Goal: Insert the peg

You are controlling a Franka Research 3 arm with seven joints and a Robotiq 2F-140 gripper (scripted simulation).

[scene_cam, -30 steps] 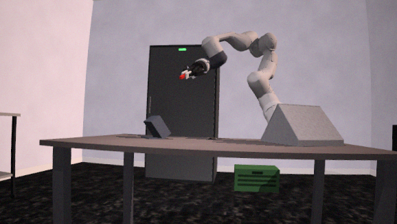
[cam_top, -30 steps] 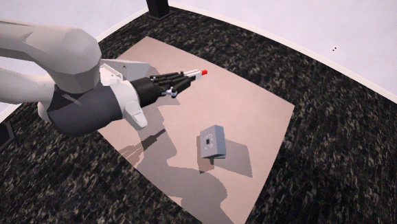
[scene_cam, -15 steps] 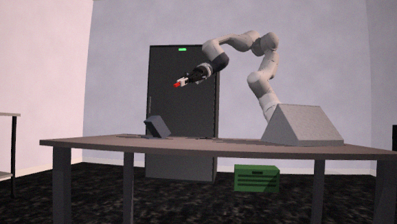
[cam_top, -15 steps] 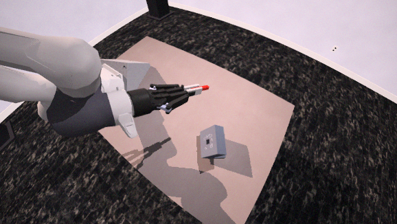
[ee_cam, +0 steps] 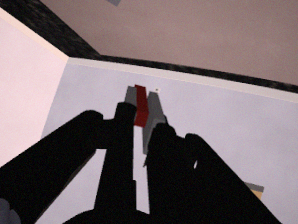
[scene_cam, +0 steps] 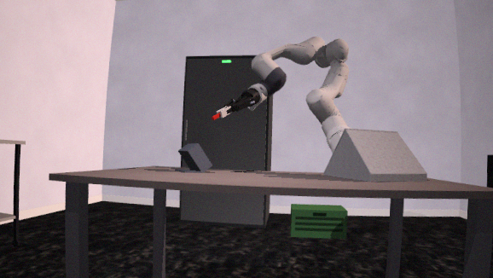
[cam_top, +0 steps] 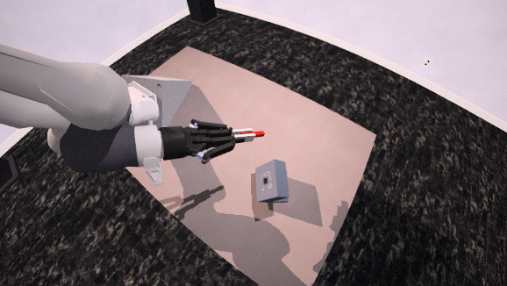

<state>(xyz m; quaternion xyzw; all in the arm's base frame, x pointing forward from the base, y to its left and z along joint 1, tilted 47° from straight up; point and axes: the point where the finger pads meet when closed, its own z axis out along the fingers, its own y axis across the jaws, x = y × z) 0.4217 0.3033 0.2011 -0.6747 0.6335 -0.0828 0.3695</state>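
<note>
Right now my hand is 3 cm to the right of the red peg, 2 cm short of it and 2 cm above it.
</note>
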